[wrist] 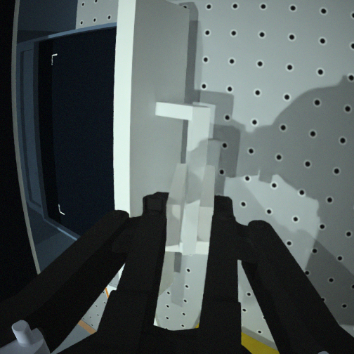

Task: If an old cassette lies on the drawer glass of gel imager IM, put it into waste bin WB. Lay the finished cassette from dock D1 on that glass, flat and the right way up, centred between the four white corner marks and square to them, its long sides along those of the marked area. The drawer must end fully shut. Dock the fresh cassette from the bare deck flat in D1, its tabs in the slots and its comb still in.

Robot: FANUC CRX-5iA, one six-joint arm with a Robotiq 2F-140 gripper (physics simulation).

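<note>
My gripper [194, 182] is shut on the white drawer handle, its two fingers on either side of the bar. The handle [199, 127] stands out from the pale drawer front [157, 65] of the gel imager. Behind the front, at the left, the drawer is open and part of its dark glass [85, 130] shows. Two white corner marks show on it, an upper one [53, 57] and a lower one [61, 210]. No cassette shows on the visible part of the glass; the part behind the drawer front is hidden. The docks, the bin and the fresh cassette cannot be made out.
The grey deck [305, 52] with rows of holes lies to the right, crossed by the arm's shadow. A yellow piece [257, 343] shows at the bottom right, and an orange strip [86, 326] at the lower left. The imager's dark, blue-edged body is at the far left.
</note>
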